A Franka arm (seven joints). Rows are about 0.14 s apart.
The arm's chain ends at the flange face. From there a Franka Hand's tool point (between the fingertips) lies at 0.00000 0.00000 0.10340 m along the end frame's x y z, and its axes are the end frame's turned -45 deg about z.
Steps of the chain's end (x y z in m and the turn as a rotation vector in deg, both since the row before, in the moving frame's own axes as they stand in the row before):
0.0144 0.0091 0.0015 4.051 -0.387 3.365
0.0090 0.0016 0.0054 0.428 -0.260 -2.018
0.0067 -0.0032 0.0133 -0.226 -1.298 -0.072
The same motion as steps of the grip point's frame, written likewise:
0.0086 0.0111 0.0012 3.138 2.591 3.365
0.0054 0.0066 0.0054 0.486 0.119 -2.018
0.0051 0.0011 0.0133 0.758 -1.078 -0.072

